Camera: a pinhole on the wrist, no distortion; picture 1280 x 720 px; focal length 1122.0 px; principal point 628.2 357.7 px. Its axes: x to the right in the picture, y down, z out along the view. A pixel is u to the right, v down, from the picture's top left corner.
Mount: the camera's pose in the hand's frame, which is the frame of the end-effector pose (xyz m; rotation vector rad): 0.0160 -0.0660 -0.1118 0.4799 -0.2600 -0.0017
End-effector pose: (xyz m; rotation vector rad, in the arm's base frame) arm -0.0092 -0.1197 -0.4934 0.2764 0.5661 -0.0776
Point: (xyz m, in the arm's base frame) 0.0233 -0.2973 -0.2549
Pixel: outside the picture
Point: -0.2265 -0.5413 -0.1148
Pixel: 116 296
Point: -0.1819 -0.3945 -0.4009
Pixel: 55 25
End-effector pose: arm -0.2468 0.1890 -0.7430 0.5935 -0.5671 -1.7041
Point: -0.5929 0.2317 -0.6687
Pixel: 924 498
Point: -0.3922 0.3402 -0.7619
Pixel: 278 482
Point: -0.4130 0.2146 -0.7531
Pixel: 878 560
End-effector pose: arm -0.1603 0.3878 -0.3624 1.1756 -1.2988 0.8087
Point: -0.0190 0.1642 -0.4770
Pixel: 677 387
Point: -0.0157 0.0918 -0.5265
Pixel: 628 401
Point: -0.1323 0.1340 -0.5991
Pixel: 352 689
